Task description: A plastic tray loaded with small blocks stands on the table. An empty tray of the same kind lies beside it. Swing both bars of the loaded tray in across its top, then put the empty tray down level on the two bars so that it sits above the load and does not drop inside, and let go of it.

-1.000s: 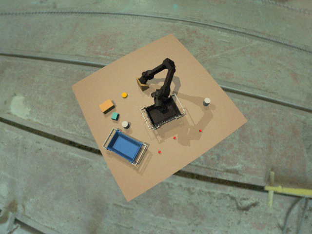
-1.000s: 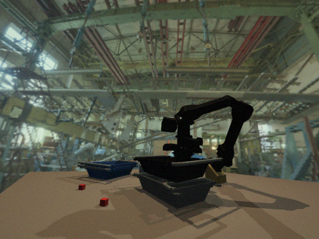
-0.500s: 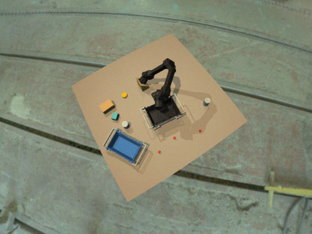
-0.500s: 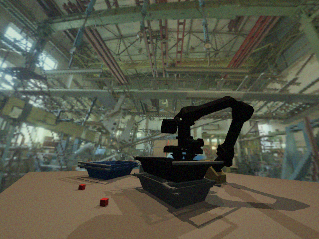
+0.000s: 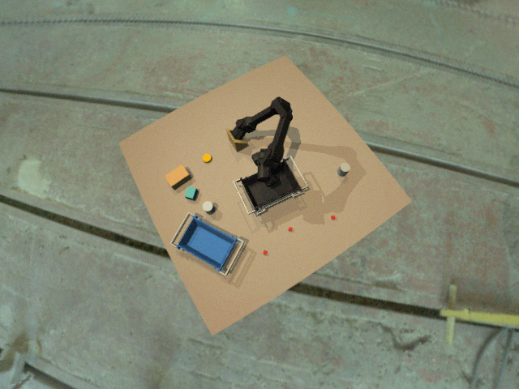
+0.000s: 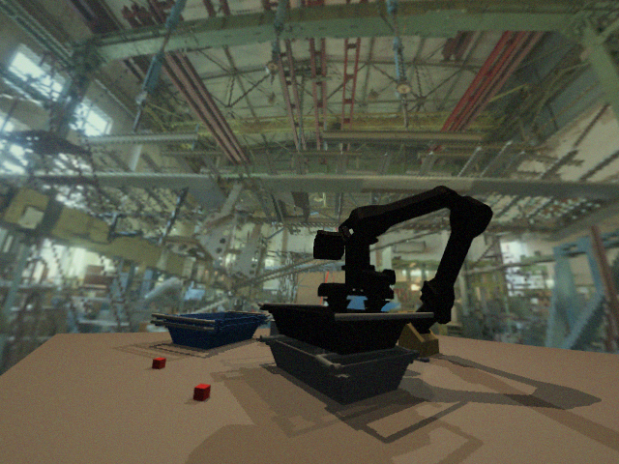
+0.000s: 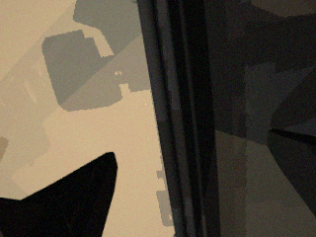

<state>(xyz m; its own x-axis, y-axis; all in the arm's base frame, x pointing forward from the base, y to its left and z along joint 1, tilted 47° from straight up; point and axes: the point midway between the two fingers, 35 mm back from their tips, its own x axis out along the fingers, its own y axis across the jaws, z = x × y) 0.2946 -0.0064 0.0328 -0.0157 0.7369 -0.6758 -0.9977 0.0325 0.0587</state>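
Right now my gripper tip is 70 mm short of the black tray, 30 mm below it and 10 mm to the left of it. Also, from my gripper tip: teal cube (390 mm to the right, 130 mm behind, 60 mm below); orange box (420 mm to the right, 260 mm behind, 50 mm below); yellow disc (290 mm behind, 220 mm to the right, 70 mm below).
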